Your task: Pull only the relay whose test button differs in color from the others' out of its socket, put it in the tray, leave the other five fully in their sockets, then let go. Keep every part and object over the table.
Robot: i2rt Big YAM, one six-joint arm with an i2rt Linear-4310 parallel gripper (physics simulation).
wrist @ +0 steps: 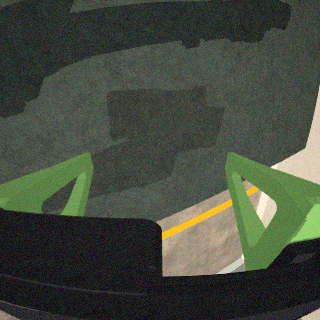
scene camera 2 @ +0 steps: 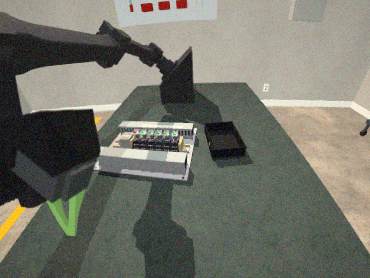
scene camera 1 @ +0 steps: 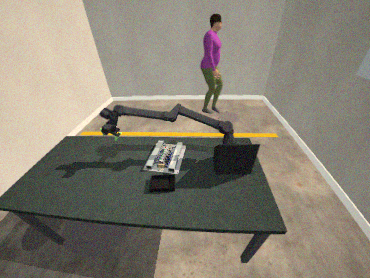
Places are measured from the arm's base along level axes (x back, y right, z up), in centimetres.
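Where they show: gripper, fingertip midpoint: [wrist: 158, 159] [scene camera 2: 38, 265] [scene camera 1: 109, 138]; arm's base, link origin: [scene camera 2: 170, 71] [scene camera 1: 229, 146].
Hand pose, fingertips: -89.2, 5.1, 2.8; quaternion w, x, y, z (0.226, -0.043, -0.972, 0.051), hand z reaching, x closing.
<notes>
Each offset is from my fingertips to the top centre of the thing, as dx, dy, dz. "spot": to the spot under its first point. Level surfaces: height alone.
My gripper [scene camera 1: 110, 133] [scene camera 2: 71, 230] [wrist: 158, 159] is open and empty, with green fingers. It hangs high over the far left part of the table in scene camera 1, apart from the relays. A row of six relays @[+41.6, -5.1, -11.2] [scene camera 1: 165, 156] [scene camera 2: 158, 140] sits in black sockets between two grey ducts. In scene camera 2, the relay at the left end has a red button @[+41.9, +3.3, -11.2] [scene camera 2: 134, 132]; the other five show green buttons @[spot: +40.4, -5.3, -11.4] [scene camera 2: 158, 134]. The black tray @[+44.2, -27.2, -14.6] [scene camera 1: 162, 190] [scene camera 2: 229, 151] stands beside the panel. No relay shows in it. The wrist view does not show relays or tray.
The relays and grey ducts @[+33.8, +0.6, -13.9] [scene camera 2: 142, 161] are mounted on a white plate @[+42.2, -0.5, -17.9] [scene camera 2: 150, 174] on the dark green table @[dz -18.2] [scene camera 1: 100, 200] [scene camera 2: 270, 220]. A black upright panel [scene camera 1: 236, 159] [scene camera 2: 180, 82] stands by the arm's base. A person [scene camera 1: 212, 50] is on the floor beyond the table.
</notes>
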